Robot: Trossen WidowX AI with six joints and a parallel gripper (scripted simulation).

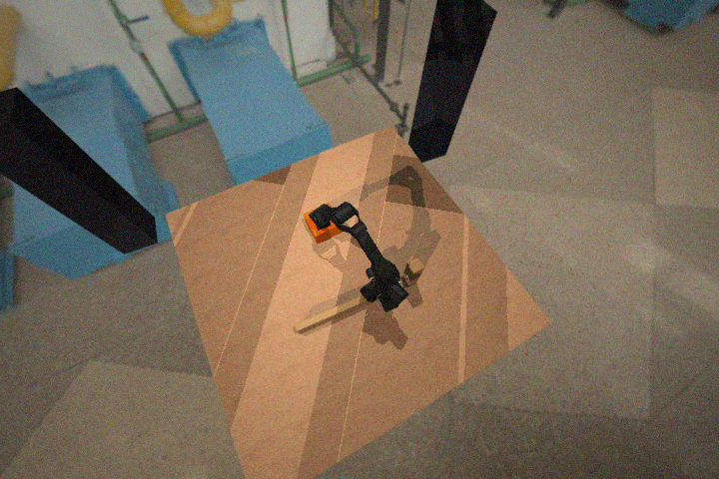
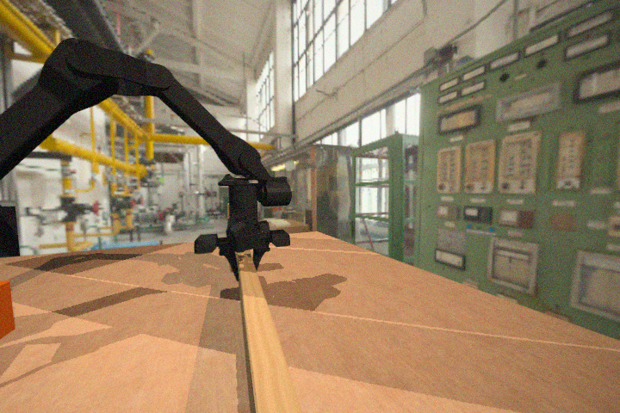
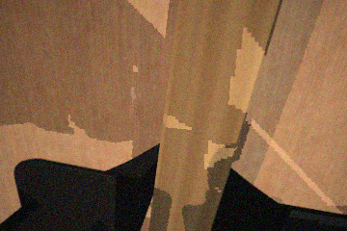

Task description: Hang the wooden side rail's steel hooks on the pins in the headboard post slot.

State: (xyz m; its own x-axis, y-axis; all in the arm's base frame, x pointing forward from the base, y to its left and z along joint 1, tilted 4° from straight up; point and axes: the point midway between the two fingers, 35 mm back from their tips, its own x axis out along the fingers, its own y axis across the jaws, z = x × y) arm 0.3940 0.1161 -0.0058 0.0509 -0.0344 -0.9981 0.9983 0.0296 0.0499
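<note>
Now: gripper tip 1 cm past the wooden headboard post, 14 cm to the right of it and 6 cm below it.
</note>
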